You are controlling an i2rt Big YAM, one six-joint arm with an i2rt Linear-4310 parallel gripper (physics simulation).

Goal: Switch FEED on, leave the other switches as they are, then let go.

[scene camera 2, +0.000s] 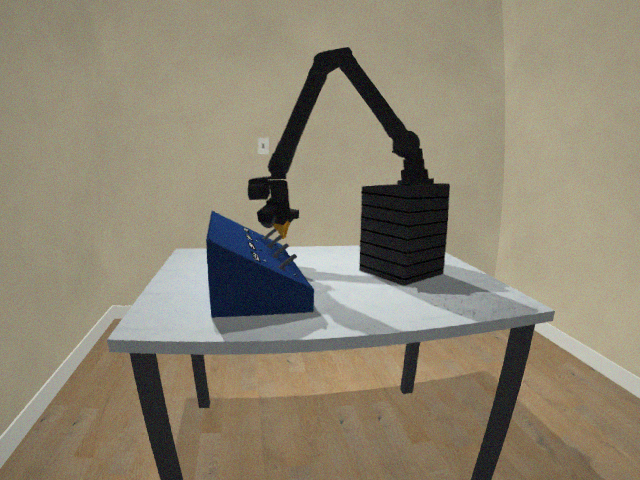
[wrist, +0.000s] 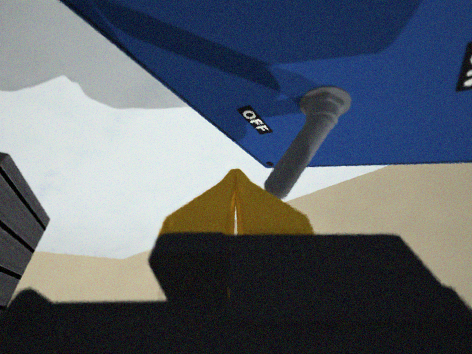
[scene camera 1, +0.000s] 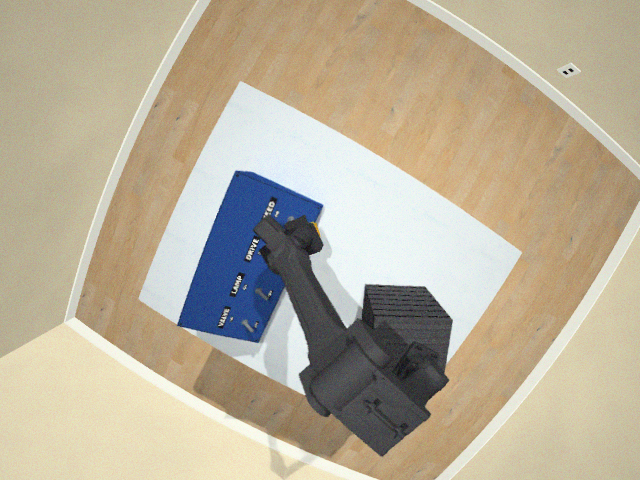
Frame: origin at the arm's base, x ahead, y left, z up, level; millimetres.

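Seen in the pictures: gripper, between the fingertips: [scene camera 2: 284, 237] [wrist: 235, 176] [scene camera 1: 314, 224]; arm's base, origin of its link: [scene camera 2: 415, 184] [scene camera 1: 414, 365].
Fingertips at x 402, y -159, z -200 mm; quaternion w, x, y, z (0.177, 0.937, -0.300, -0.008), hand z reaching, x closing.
Note:
Pixels of each thing's top centre, then the offset from my fingertips to it. Level surfaces: height alone.
- FEED label, centre of its top: [scene camera 1: 268, 211] 39 mm up, 129 mm ahead, 27 mm left
- grey FEED lever, centre of its top: [wrist: 312, 185] [scene camera 1: 295, 223] [scene camera 2: 270, 228] 37 mm up, 48 mm ahead, 20 mm left
- LAMP lever, centre of its top: [scene camera 1: 261, 297] 37 mm up, 28 mm ahead, 259 mm left
- VALVE lever, centre of its top: [scene camera 1: 247, 329] 37 mm up, 19 mm ahead, 379 mm left
- white table, height of its surface: 94 mm down
- DRIVE lever, centre of its top: [scene camera 2: 275, 235] 37 mm up, 38 mm ahead, 140 mm left
A blue sloped switch box [scene camera 1: 222, 232] [scene camera 2: 258, 286] [wrist: 400, 125] carries the FEED label [scene camera 1: 270, 207] at its far end. The grey FEED lever [scene camera 1: 290, 219] [scene camera 2: 270, 234] [wrist: 302, 150] leans to the lower, OFF side, like the others. The LAMP lever [scene camera 1: 262, 293] and VALVE lever [scene camera 1: 247, 325] stand nearer the front; the arm hides DRIVE in the top view. My gripper [scene camera 1: 316, 229] [scene camera 2: 283, 236] [wrist: 235, 176] is shut and empty. Its yellow tips are beside the FEED lever's free end, on the OFF side; I cannot tell whether they touch.
The arm's black ribbed pedestal [scene camera 1: 408, 320] [scene camera 2: 403, 227] [wrist: 17, 225] stands on the white table [scene camera 1: 361, 186] [scene camera 2: 155, 310], to the right of the box. The DRIVE lever [scene camera 2: 275, 241] stands close to the gripper. The arm arches high between pedestal and box.

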